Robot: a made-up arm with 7 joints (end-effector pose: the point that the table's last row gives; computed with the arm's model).
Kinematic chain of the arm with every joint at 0, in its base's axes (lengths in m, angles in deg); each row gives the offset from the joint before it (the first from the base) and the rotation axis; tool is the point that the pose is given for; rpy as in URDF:
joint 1: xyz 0 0 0.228 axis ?
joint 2: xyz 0 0 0 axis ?
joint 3: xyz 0 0 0.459 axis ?
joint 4: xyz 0.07 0 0 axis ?
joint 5: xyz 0.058 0 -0.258 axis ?
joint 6: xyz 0 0 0 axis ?
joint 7: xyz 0.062 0 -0.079 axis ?
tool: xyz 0 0 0 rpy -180 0 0
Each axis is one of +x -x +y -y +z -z.
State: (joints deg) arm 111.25 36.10 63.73 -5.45 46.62 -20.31 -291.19
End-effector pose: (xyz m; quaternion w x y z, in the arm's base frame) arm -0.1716 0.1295 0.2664 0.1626 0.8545 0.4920 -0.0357
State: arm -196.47 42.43 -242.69 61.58 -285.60 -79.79 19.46
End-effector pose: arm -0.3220 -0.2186 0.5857 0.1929 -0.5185 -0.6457 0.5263
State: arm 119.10 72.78 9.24 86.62 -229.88 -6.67 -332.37
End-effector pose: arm -0.2773 0.4762 -0.0231 0.0295 -0.9437 0.3182 0.0853
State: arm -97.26 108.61 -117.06 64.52 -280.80 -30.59 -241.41
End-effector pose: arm -0.3419 -0.4193 0.3366 0.7439 -0.1924 -0.1741 0.6159
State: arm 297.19 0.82 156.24 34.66 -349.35 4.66 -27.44
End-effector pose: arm -0.0095 0.3537 0.4744 0.1726 -0.5501 -0.7916 -0.2024
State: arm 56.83 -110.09 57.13 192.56 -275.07 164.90 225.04
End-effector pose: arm -0.3349 -0.4677 -0.0670 0.7634 -0.6181 -0.0091 -0.1872
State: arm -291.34 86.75 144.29 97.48 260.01 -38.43 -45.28
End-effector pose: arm 0.0739 0.5256 0.5930 0.7710 0.0237 0.0265 -0.6358
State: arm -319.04 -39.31 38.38 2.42 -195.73 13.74 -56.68
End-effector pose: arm -0.0378 0.0400 0.3691 0.3990 -0.8852 0.1840 -0.1526
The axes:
joint 1: +z
joint 2: +y
joint 3: +z
joint 4: -y
joint 5: -z
joint 6: +y
joint 7: -z

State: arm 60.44 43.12 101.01 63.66 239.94 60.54 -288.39
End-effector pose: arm -0.2544 0.3972 0.5323 0.4238 -0.2989 -0.7477 -0.4147
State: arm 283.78 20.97 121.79 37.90 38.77 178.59 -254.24
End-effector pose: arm 0.1321 0.0415 0.5757 0.7148 0.4367 0.0587 -0.5430
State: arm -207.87 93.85 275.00 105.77 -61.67 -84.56 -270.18
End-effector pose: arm -0.4229 0.4861 0.0924 0.2226 -0.1256 -0.9665 -0.0210
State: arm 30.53 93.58 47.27 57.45 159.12 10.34 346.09
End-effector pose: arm 0.0980 0.3602 -0.0526 0.1970 0.5232 -0.7086 -0.4306
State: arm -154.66 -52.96 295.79 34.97 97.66 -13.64 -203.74
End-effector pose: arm 0.0033 0.3305 0.4082 0.4028 0.3269 -0.7938 -0.3174
